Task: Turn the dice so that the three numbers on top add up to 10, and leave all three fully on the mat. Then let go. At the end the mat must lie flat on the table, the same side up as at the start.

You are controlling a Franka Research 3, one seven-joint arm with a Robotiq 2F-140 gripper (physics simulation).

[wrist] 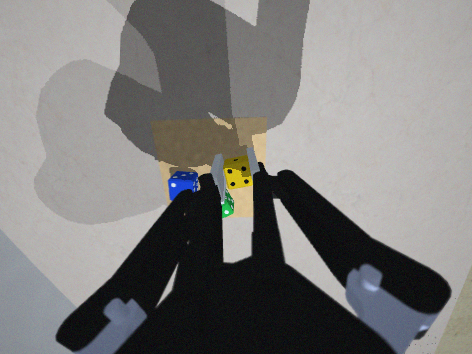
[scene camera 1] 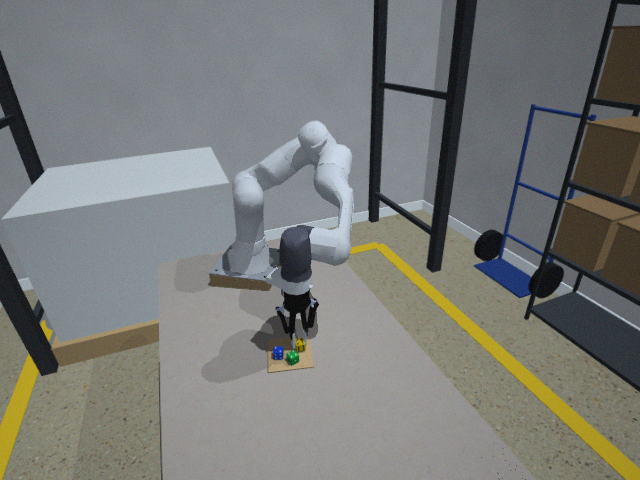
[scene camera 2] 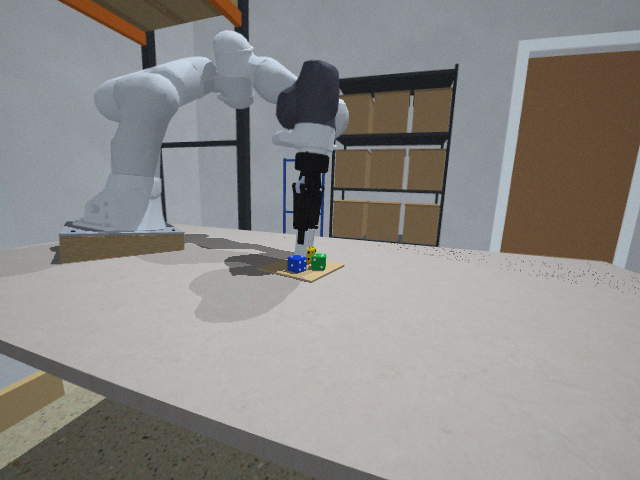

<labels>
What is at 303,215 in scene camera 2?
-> My gripper.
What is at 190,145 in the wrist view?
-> A tan mat.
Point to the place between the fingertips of my gripper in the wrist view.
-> At 236,161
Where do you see a yellow die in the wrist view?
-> At 237,172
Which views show the tan mat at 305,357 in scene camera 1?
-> The wrist view, scene camera 1 and scene camera 2: all of them.
</labels>
